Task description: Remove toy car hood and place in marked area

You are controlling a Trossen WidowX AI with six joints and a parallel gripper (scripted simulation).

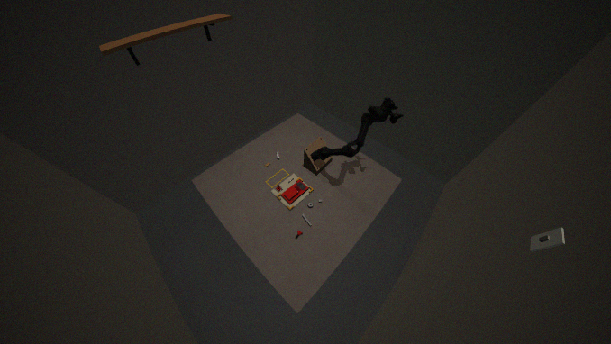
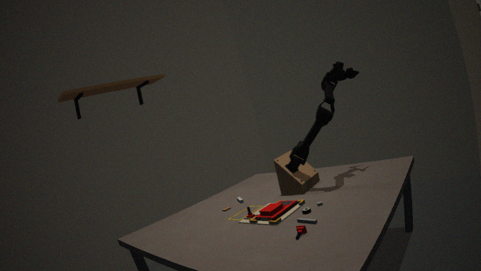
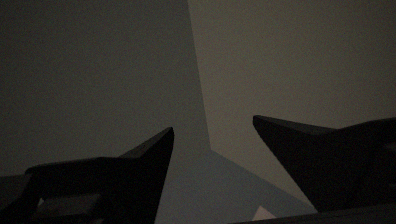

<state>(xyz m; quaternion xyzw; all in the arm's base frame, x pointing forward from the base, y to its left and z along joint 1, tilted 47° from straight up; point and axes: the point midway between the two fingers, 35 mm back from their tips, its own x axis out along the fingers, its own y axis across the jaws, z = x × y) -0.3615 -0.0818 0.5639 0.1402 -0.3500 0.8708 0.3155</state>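
Right now the hood is 74 cm ahead of my gripper tip, 31 cm to the right of it and 53 cm below it. From my gripper tip the other things lie so: grey socket (76 cm ahead, 42 cm to the right, 54 cm below); black wheel (69 cm ahead, 15 cm to the right, 57 cm below); wooden piece (67 cm ahead, 68 cm to the right, 57 cm below).
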